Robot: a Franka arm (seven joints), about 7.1 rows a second.
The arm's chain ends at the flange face. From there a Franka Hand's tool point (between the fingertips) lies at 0.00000 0.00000 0.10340 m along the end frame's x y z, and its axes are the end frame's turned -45 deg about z.
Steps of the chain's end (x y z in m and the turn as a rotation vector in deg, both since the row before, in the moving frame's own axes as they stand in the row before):
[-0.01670 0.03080 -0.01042 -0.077 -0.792 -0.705]
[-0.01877 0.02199 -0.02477 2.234 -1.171 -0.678]
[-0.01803 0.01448 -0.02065 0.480 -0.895 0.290]
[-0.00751 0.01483 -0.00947 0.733 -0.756 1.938]
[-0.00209 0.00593 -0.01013 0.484 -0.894 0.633]
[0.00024 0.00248 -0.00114 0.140 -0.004 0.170]
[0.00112 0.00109 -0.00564 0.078 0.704 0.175]
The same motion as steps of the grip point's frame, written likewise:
[-0.03470 0.00906 -0.01043 0.506 -0.614 -0.705]
[-0.02749 -0.00207 -0.02487 2.408 0.752 -0.678]
[-0.02351 -0.00427 -0.02067 0.972 -0.293 0.290]
[-0.01579 0.00328 -0.00949 1.053 -0.016 1.938]
[-0.00618 0.00095 -0.01015 0.974 -0.290 0.633]
[-0.00141 0.00174 -0.00114 0.102 0.096 0.170]
[0.00102 0.00236 -0.00565 -0.443 0.553 0.175]

